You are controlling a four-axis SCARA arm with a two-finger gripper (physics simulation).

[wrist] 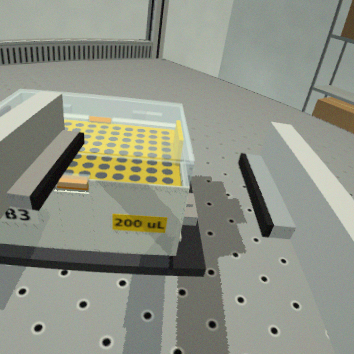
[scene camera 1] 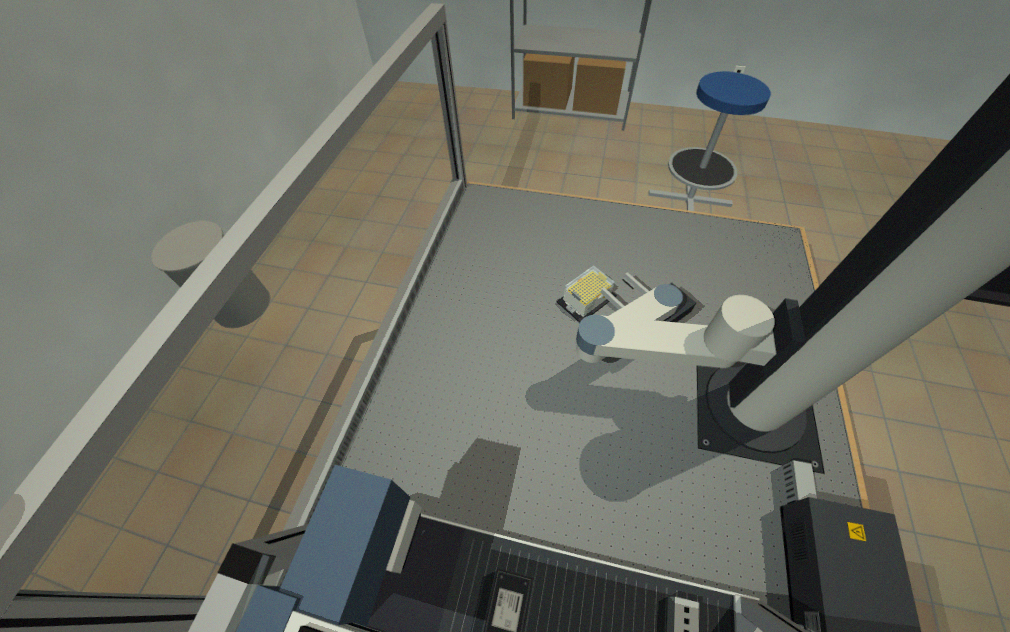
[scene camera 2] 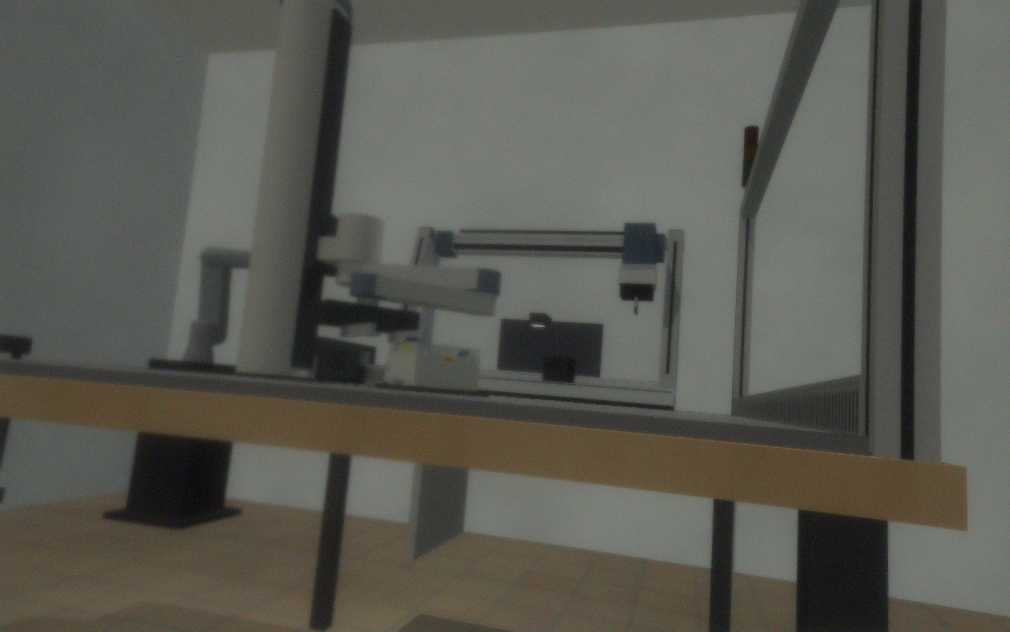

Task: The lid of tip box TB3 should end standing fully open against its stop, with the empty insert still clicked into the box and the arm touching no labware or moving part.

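Places are measured from the arm's base along level axes (x ahead, y left, z up), in millimetres.
Pixels of known places: gripper, between the fingertips: [wrist: 164, 128] [scene camera 1: 614, 282] [scene camera 2: 399, 332]; arm's base, origin of its link: [scene camera 1: 753, 406].
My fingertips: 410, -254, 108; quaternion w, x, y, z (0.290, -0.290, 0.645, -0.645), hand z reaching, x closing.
Note:
For each thing: its middle in the pictures, then the offset to it from my fingertips, as dx, dy, dz. "*": a spot on its surface instead.
- Tip box TB3, middle of its body: [wrist: 89, 170] [scene camera 2: 434, 369] [scene camera 1: 588, 291] +67, +4, -57
- black base, a spot on its surface: [wrist: 189, 257] * -10, -25, -88
- yellow insert, middle of its body: [wrist: 87, 135] [scene camera 2: 435, 353] [scene camera 1: 589, 286] +67, +4, -31
- dark cabinet, a spot on its surface: [scene camera 1: 849, 566] * -504, +622, +20
Tip box TB3 [scene camera 1: 572, 299] [scene camera 2: 435, 366] [wrist: 95, 220] sits on a black base [wrist: 189, 257]. Its clear lid [wrist: 132, 104] lies closed over it in the wrist view. The yellow insert [scene camera 1: 589, 287] [wrist: 122, 145] looks level inside, its holes grey; orange clips [wrist: 73, 182] show at the near edge. My gripper [scene camera 1: 616, 283] [wrist: 164, 128] is shut on nothing, with its fingers still standing apart at their closed width. In the wrist view the left finger overlaps the box's left part, and the right finger is right of the box. Whether a finger touches the lid is hidden.
The arm's column [scene camera 1: 867, 298] [scene camera 2: 286, 186] stands beside the box. A gantry [scene camera 1: 338, 544] [scene camera 2: 540, 242] and a dark cabinet [scene camera 1: 849, 566] are at the near side in scene camera 1. A frame rail [scene camera 1: 245, 208] runs along the left edge.

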